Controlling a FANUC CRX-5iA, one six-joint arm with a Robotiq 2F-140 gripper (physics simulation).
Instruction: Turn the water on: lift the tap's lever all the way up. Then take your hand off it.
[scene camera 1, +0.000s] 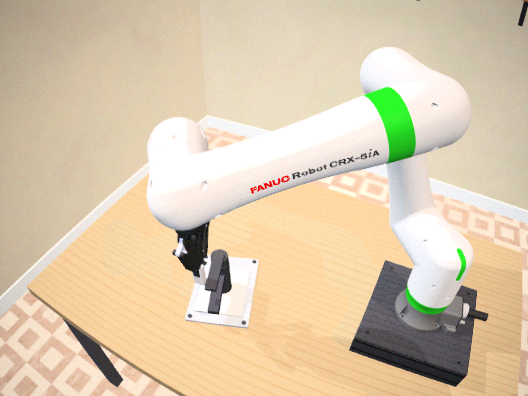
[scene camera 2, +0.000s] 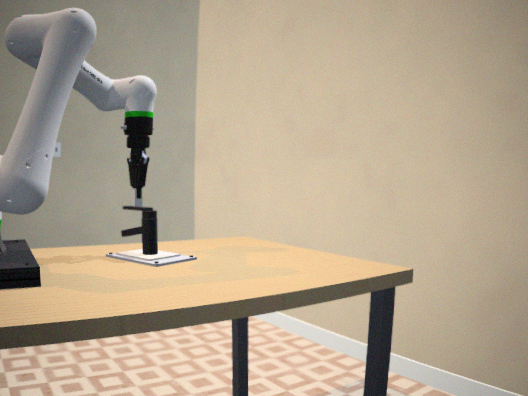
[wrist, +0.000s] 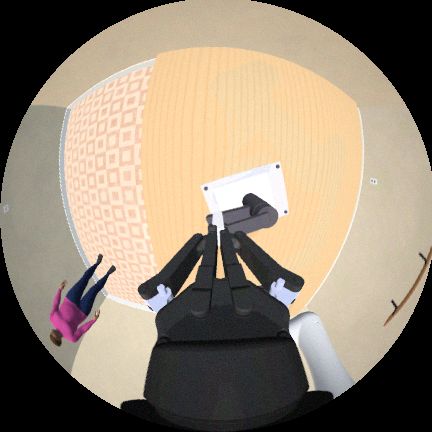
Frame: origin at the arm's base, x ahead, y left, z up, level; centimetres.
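Seen in the pictures: gripper, fingertip midpoint: (scene camera 1: 200, 282) (wrist: 217, 218); arm's base at its link origin: (scene camera 1: 420, 310).
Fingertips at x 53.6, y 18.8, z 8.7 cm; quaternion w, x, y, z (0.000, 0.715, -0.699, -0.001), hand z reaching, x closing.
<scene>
Pixels of each thing's top centre, then the offset from my fingertips to it. "pt": a spot on its surface instead. Level surfaces: height alone.
- dark tap at a spot on its surface: (wrist: 251, 200) pt dx +1.8, dy -7.9, dz -6.0 cm
- spout at its top centre: (wrist: 229, 219) (scene camera 1: 215, 288) (scene camera 2: 135, 224) dx -2.1, dy -2.8, dz -4.7 cm
- wooden table at its surface level: dz -14.7 cm
The dark tap (scene camera 1: 226, 275) (scene camera 2: 150, 232) (wrist: 251, 200) stands upright on a white plate (scene camera 1: 252, 280) (scene camera 2: 175, 260) (wrist: 281, 187). Its flat lever (scene camera 1: 216, 270) (scene camera 2: 132, 207) (wrist: 252, 222) sits on top and looks nearly level in scene camera 2. The spout (scene camera 1: 215, 302) (scene camera 2: 131, 232) (wrist: 215, 219) slopes out below it. My gripper (scene camera 1: 200, 275) (scene camera 2: 138, 200) (wrist: 217, 218) is shut and empty, pointing down. Its pale fingertips are close beside the lever, on its left in scene camera 1; their lower ends are hidden behind the lever in scene camera 2. Whether they touch it, I cannot tell.
The wooden table (scene camera 1: 300, 250) (scene camera 2: 300, 280) (wrist: 190, 125) carries the tap plate and the robot's dark base block (scene camera 1: 380, 320) (scene camera 2: 20, 267). My white arm (scene camera 1: 280, 165) (scene camera 2: 55, 80) reaches over the table. A person in pink (wrist: 70, 320) shows beyond the table in the wrist view.
</scene>
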